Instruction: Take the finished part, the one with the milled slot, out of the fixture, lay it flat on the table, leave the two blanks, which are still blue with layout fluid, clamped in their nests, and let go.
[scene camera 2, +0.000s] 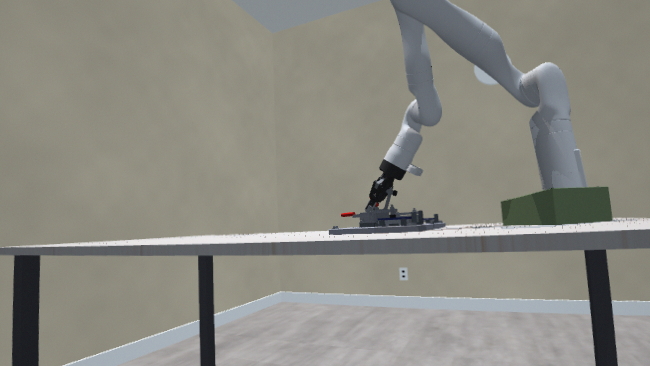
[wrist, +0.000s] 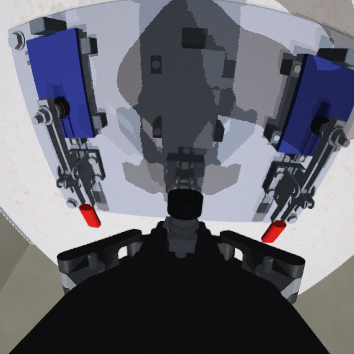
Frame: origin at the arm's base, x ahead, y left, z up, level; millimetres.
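Seen in the pictures: arm's base, link origin: (scene camera 2: 564, 192).
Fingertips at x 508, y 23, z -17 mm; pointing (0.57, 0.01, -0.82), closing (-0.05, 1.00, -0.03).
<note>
Pixels of each thing's top centre, then the offset from my fingertips to it. "pt": a spot on its surface instead. Level surfaces: height alone.
- handle, surface spot: (wrist: 171, 247) pt dx -74, dy -5, dz +66 mm
- finished part, top centre: (wrist: 189, 102) dx -114, dy +0, dz -18 mm
- left blue blank, top centre: (wrist: 58, 89) dx -124, dy -110, dz -28 mm
- right blue blank, top centre: (wrist: 322, 113) (scene camera 2: 396, 217) dx -119, dy +110, dz -23 mm
- pale table, surface height: dz -59 mm
My gripper (scene camera 2: 370, 206) (wrist: 180, 225) is shut on the red handle of the middle toggle clamp. Little of that handle (scene camera 2: 377, 204) (wrist: 171, 247) shows between the fingers. The clamp's arm (scene camera 2: 388, 199) stands raised, its black tip (scene camera 2: 395, 193) (wrist: 185, 203) pointing toward the wrist camera. The finished part (wrist: 189, 87) lies in the middle nest under heavy shadow; its slot cannot be made out. The left blue blank (wrist: 57, 62) and the right blue blank (wrist: 320, 82) sit in the outer nests, each under a lowered clamp arm (wrist: 60, 137) (wrist: 320, 157).
The fixture's base plate (scene camera 2: 350, 231) (wrist: 112, 55) lies on the pale table (scene camera 2: 200, 242) (wrist: 20, 150). Two outer red handles (wrist: 90, 216) (wrist: 274, 231) flank the gripper. Dark stops (wrist: 194, 37) stand around the nests. A green block (scene camera 2: 580, 206) stands under the arm's base.
</note>
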